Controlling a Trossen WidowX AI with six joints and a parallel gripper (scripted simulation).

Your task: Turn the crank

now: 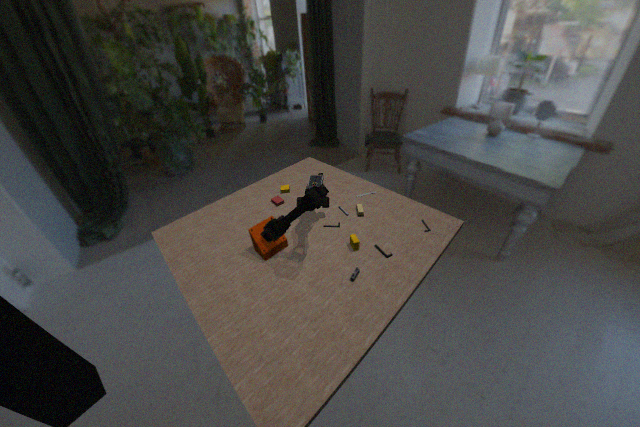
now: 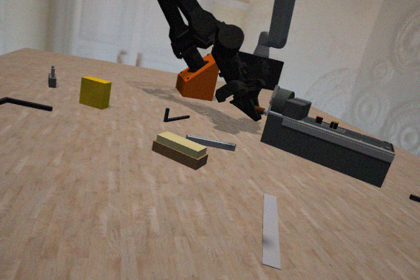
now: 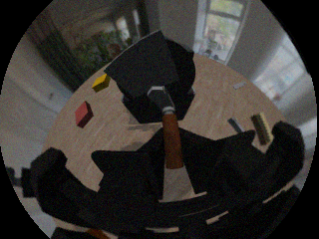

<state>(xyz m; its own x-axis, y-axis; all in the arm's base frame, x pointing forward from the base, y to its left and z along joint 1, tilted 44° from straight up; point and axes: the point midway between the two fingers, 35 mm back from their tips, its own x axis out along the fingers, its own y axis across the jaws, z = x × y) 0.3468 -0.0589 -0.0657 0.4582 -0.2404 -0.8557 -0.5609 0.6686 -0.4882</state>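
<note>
The brown crank handle lies 20 mm above my gripper tip, 10 mm to the right of it and 10 mm behind it. From my gripper tip the other things lie so: red pointer: 100 mm ahead, 80 mm to the left, 40 mm above; red block: 250 mm to the left, 80 mm behind, 30 mm below; grey bar: 160 mm to the right, 80 mm ahead, 30 mm below.
</note>
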